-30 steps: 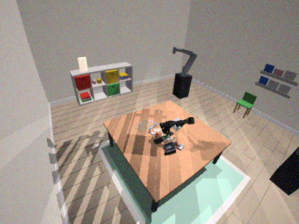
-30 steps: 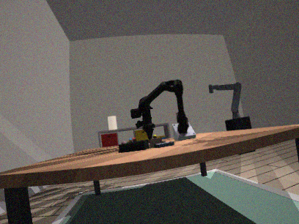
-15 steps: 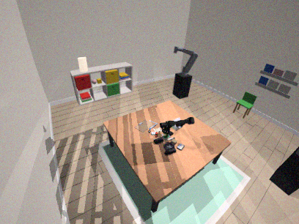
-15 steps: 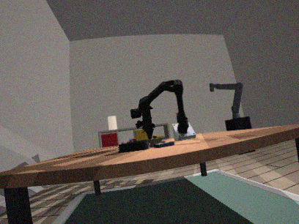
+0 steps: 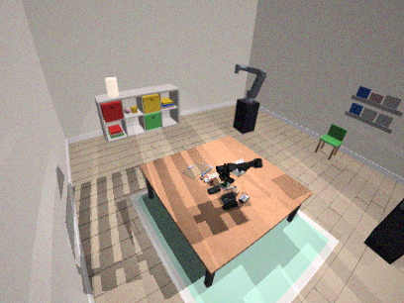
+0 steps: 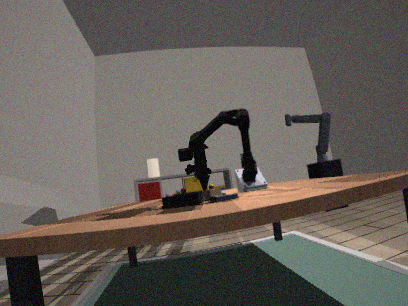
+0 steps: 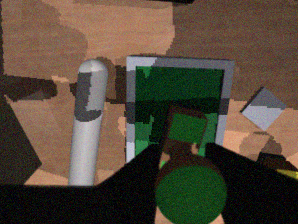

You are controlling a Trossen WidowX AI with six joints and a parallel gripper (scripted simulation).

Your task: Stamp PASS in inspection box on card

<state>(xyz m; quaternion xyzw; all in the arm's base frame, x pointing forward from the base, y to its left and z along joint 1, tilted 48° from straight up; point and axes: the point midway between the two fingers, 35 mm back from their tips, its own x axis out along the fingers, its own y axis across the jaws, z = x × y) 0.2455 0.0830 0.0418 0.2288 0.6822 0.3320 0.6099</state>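
My gripper tip is 4 cm above the green ink pad. The rest, counted from my gripper tip: white pen 4 cm behind, 6 cm to the left, 3 cm below; PASS stamp right at my gripper tip; grey washer 1 cm ahead, 6 cm to the right, 4 cm below.
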